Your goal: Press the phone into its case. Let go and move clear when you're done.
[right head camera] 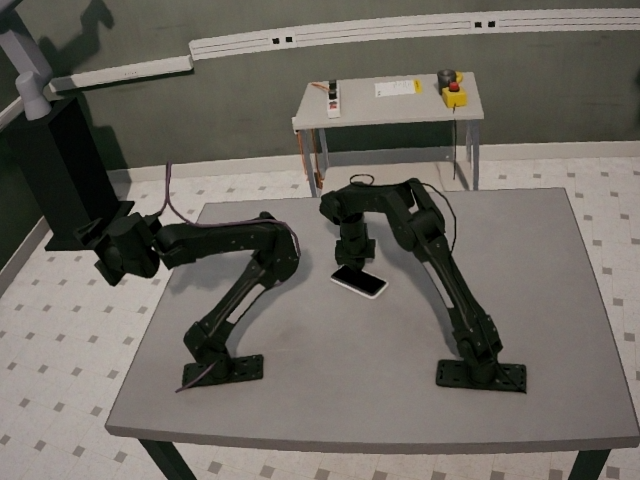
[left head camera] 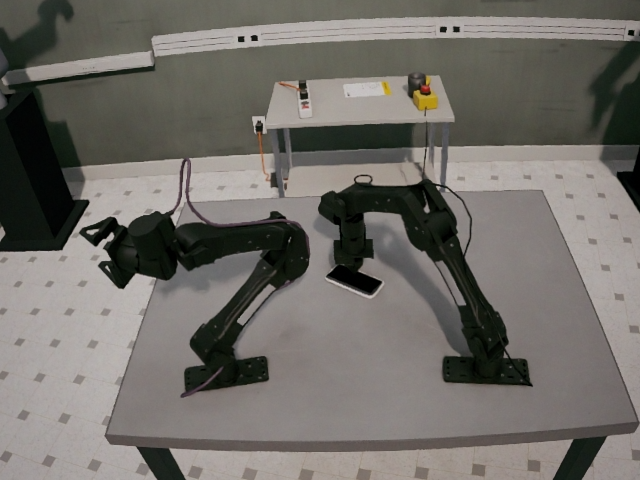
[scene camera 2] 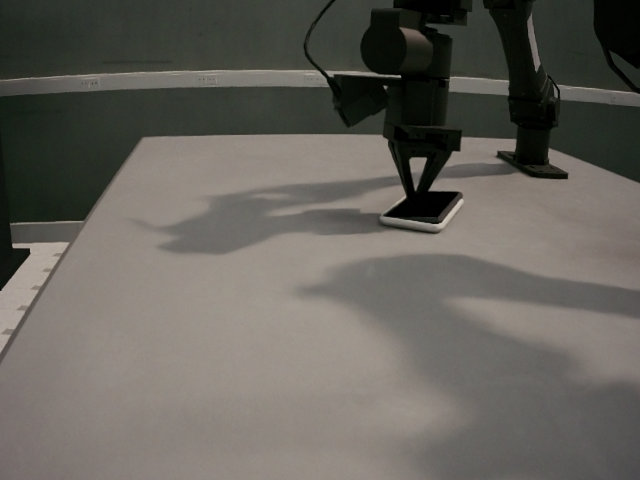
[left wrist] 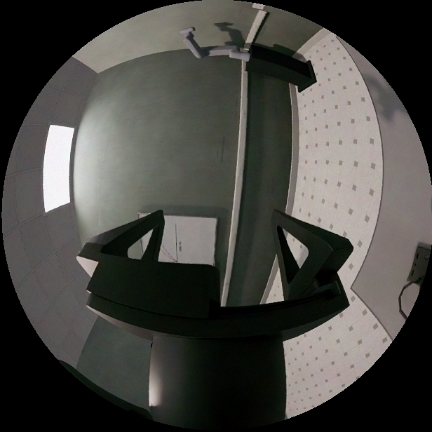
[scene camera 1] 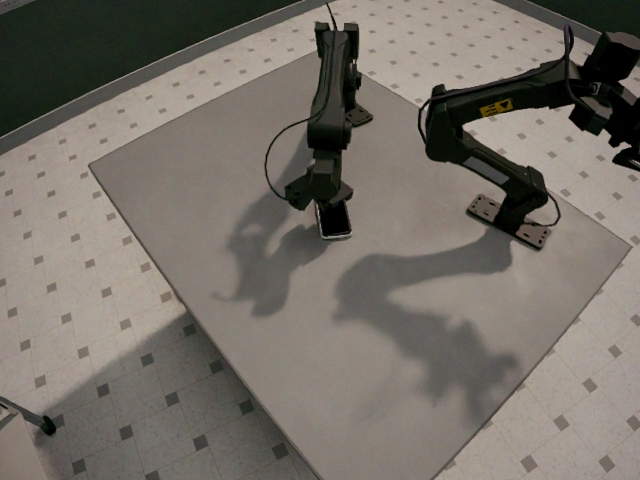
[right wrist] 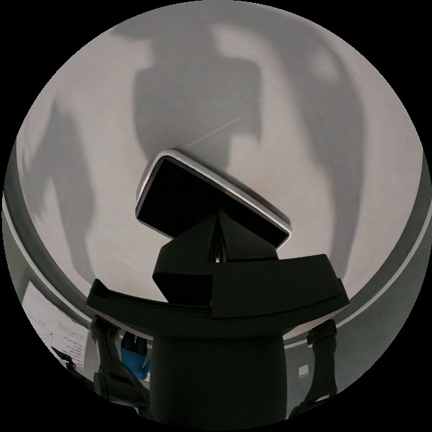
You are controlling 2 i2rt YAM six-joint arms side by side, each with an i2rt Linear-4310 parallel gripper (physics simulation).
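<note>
The black phone (left head camera: 359,282) (right head camera: 363,282) (scene camera 1: 334,221) (scene camera 2: 442,201) (right wrist: 180,192) lies screen up on the white case (left head camera: 370,296) (right head camera: 373,297) (scene camera 2: 413,225) (right wrist: 162,153), lined up with it. In scene camera 2 its dark side shows above the case's rim at the near right corner, less so at the left. My right gripper (left head camera: 355,268) (scene camera 2: 416,197) (right wrist: 217,214) is shut and empty, pointing down, its fingertips at the phone's screen near one long edge; they seem to touch it. My left gripper (left head camera: 92,249) (right head camera: 87,249) (left wrist: 217,215) is open and empty, raised beyond the table's left edge.
Both arms stand on base plates (left head camera: 250,368) (left head camera: 454,369) on the grey table (left head camera: 351,413). Behind it, a side table (left head camera: 330,111) holds a power strip (left head camera: 305,107), a paper sheet (left head camera: 364,89), a dark mug (left head camera: 415,85) and a yellow emergency-stop box (left head camera: 425,100).
</note>
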